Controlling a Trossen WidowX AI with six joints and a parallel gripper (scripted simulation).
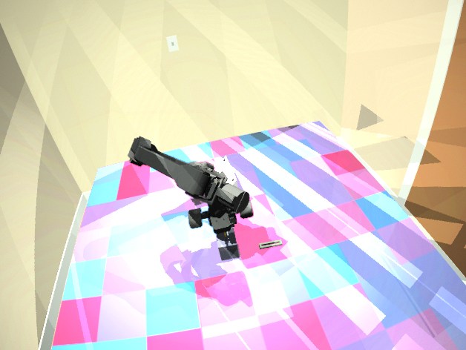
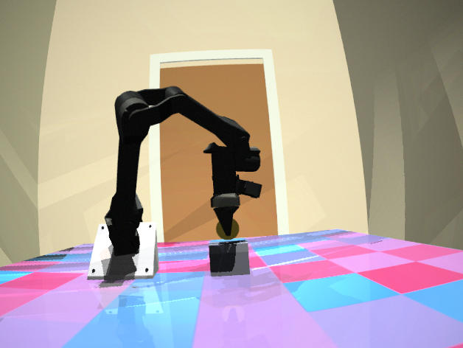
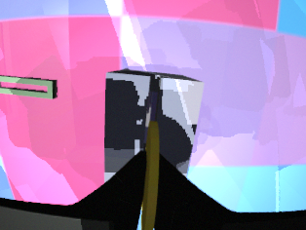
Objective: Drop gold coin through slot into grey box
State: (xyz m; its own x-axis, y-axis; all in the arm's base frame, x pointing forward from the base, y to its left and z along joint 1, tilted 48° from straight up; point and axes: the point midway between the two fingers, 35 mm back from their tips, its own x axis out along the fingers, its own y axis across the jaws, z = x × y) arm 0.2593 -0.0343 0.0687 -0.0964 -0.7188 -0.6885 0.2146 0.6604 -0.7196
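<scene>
My gripper tip is now 2 cm below the gold coin.
</scene>
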